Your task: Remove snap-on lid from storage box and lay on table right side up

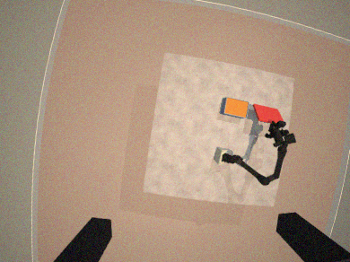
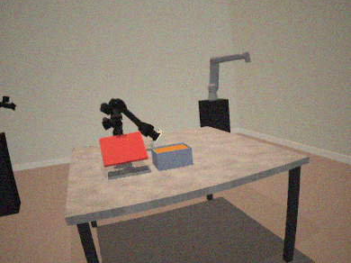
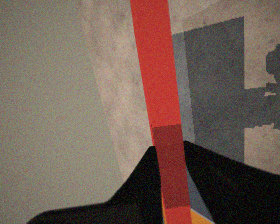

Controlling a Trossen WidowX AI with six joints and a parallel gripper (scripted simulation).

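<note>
Now: the lid 60 mm ahead of my gripper tip, 50 mm below it and 10 mm to the right of it. Also, from my gripper tip: storage box: 260 mm to the left, 140 mm below, 120 mm ahead.
</note>
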